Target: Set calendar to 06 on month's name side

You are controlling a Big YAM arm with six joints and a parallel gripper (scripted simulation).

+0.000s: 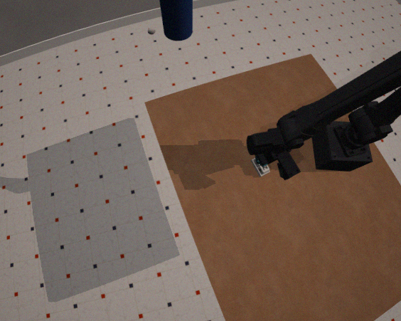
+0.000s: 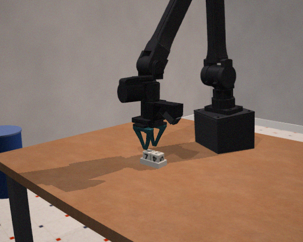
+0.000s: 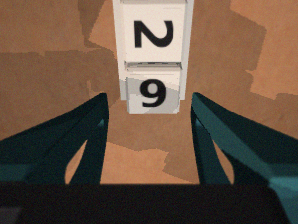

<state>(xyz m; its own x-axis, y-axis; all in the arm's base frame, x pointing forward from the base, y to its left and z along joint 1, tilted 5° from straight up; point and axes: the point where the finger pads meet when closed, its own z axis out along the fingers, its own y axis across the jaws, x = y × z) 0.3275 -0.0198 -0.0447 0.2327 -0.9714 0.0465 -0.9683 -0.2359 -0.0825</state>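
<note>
Now: hand 3 cm above the white digit cube. Also, from my hand: white tray 2 cm to the left, 5 cm below.
</note>
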